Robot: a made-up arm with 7 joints. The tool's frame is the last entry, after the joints.
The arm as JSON. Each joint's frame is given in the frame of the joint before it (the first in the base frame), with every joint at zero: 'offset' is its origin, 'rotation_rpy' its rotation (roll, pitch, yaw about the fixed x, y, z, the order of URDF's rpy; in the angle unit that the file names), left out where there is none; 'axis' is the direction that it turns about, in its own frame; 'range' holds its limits. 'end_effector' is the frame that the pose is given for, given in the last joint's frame.
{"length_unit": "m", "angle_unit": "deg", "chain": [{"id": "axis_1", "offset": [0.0, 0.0, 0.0], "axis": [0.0, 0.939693, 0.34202], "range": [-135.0, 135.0]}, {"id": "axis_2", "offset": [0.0, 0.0, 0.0], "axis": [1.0, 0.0, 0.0], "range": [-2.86, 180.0]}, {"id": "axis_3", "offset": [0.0, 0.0, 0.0], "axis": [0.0, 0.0, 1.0], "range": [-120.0, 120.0]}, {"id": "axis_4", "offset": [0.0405, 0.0, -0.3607], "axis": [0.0, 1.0, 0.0], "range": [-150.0, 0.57]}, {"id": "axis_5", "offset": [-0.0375, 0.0, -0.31], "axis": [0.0, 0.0, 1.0], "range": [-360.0, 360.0]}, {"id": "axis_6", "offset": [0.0, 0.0, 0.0], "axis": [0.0, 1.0, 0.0], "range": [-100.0, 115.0]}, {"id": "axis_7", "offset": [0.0, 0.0, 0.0], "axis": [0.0, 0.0, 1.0], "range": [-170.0, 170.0]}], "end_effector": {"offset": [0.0, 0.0, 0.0]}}
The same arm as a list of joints. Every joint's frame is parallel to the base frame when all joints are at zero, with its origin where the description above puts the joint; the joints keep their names.
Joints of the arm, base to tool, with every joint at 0 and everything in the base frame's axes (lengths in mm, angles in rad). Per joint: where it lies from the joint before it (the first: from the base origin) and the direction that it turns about. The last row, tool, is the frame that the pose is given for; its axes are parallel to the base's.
axis_1: axis 0 0.9397 0.342 xyz 0 0 0
axis_2: axis 1 0 0 xyz 0 0 0
axis_3: axis 0 0 1 xyz 0 0 0
axis_4: axis 0 1 0 xyz 40.5 0 -360.7
axis_5: axis 0 0 1 xyz -37.5 0 -310
axis_6: axis 0 1 0 xyz 0 0 0
axis_7: axis 0 0 1 xyz 0 0 0
tool: xyz 0 0 0
Joint limits (rad, base to tool): -2.3562..2.3562 -0.0499..3.1416 -2.0944..2.0944 -2.618..0.0099 -6.2832..6.2832 -1.7453..2.0071 -2.9671..2.9671

